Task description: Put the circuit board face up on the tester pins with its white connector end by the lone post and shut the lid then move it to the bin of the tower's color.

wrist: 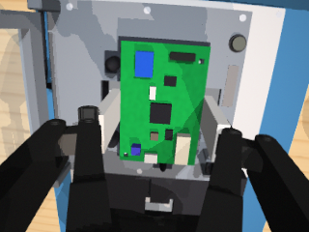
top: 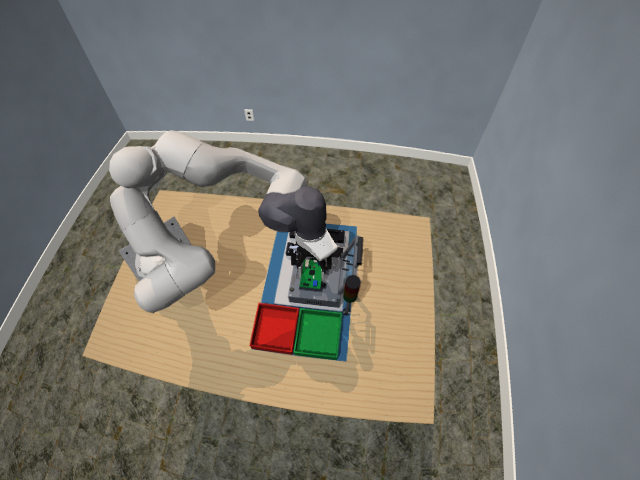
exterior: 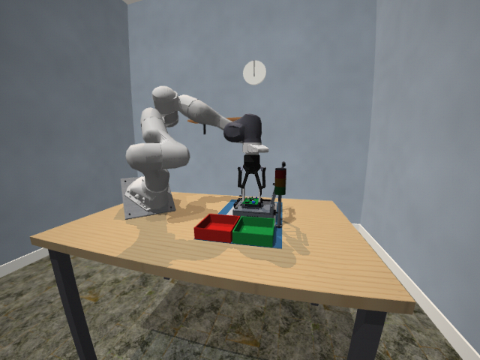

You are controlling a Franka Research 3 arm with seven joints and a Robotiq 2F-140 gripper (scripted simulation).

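My hand is 20 mm above the green circuit board. Round my hand: tester plate: 10 mm ahead, 10 mm to the left, 40 mm below; clear lid: 120 mm ahead, 30 mm to the right, 80 mm above; green bin: 10 mm behind, 200 mm to the right, 90 mm below.
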